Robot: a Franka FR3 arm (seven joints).
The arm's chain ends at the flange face. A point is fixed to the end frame.
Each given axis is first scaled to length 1.
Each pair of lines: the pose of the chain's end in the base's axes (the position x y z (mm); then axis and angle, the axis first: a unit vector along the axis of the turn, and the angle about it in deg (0 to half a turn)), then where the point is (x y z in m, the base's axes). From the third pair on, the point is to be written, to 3 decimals.
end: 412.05, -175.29, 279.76, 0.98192, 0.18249, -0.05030, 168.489
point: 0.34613 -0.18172 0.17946
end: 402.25, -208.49, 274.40, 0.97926, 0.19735, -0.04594, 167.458
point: 0.33745 -0.21851 0.17367
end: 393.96, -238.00, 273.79, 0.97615, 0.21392, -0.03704, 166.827
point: 0.331 -0.251 0.172
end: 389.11, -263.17, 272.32, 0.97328, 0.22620, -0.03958, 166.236
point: 0.326 -0.279 0.171
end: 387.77, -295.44, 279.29, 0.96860, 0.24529, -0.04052, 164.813
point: 0.325 -0.316 0.179
